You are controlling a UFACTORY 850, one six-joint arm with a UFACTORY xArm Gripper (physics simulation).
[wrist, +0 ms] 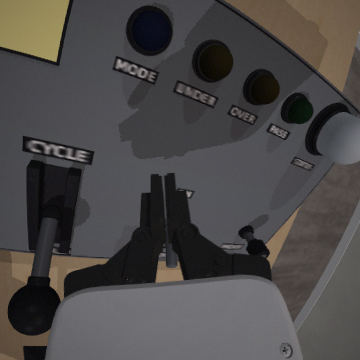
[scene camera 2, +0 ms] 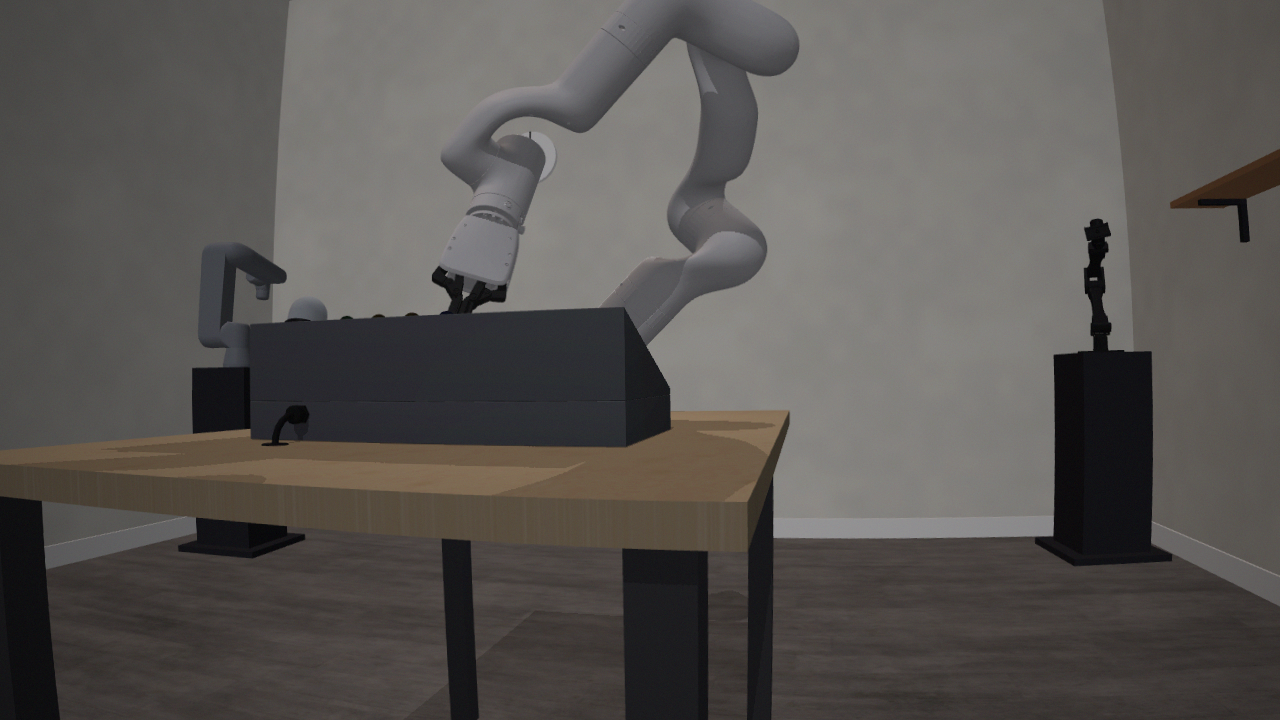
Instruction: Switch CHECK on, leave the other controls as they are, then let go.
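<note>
The control box [scene camera 2: 438, 362] [wrist: 107, 112] stands on the table. In the wrist view my gripper [wrist: 163, 186] [scene camera 2: 460, 308] is shut and empty, its fingertips over the sloping panel just left of the partly covered ON label [wrist: 187, 193]. A small grey lever [wrist: 171, 257] shows between the finger linkages, below the tips; it appears to be the CHECK switch. Its base and most of the label near it are hidden by the fingers, so its position cannot be told. In the scene view the switches are hidden behind the box's back wall.
The CYCLE lever [wrist: 46, 245] with its black ball is left of my fingers. A small black MODE toggle [wrist: 254, 242] is to the right. A MODE button [wrist: 150, 30], UNDER [wrist: 214, 61], OVER [wrist: 262, 87] and PASS [wrist: 299, 109] lamps and a white dome [wrist: 341, 137] line the far side.
</note>
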